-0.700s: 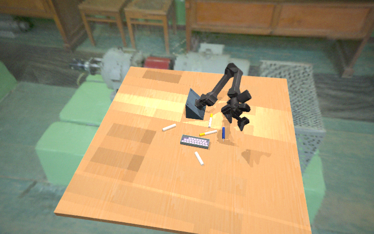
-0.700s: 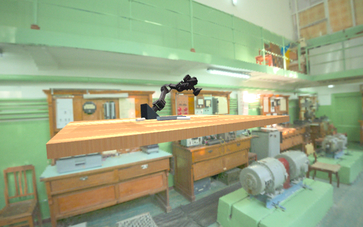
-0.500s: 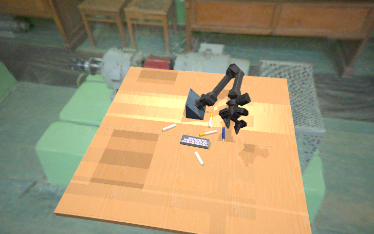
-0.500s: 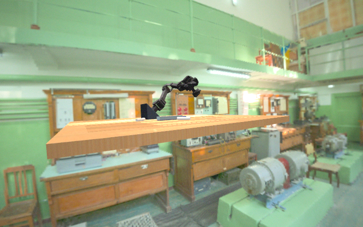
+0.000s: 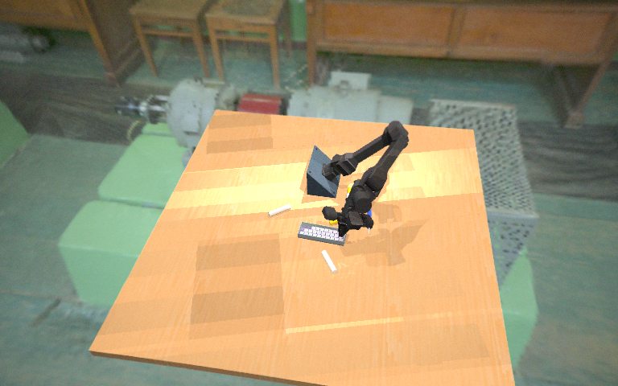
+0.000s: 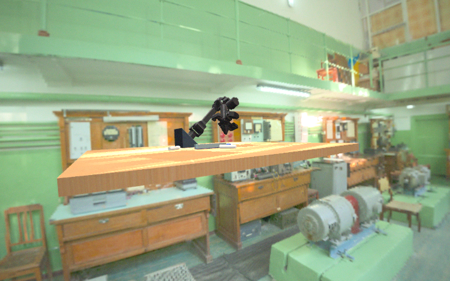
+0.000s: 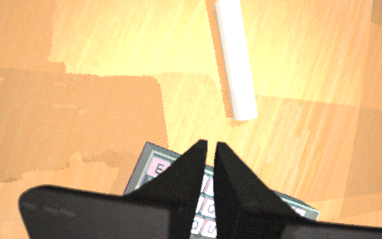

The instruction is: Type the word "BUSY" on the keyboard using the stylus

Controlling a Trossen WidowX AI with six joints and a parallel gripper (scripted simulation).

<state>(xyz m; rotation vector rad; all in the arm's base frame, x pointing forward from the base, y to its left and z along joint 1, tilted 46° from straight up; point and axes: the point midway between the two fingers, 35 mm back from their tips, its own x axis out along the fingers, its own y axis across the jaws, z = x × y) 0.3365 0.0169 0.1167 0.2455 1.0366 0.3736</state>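
Right now my gripper tip is 12 cm past the blue stylus, 11 cm to the right of it and 7 cm above it. Also, from my gripper tip: stylus tip 11 cm to the left, 9 cm behind, 7 cm below.
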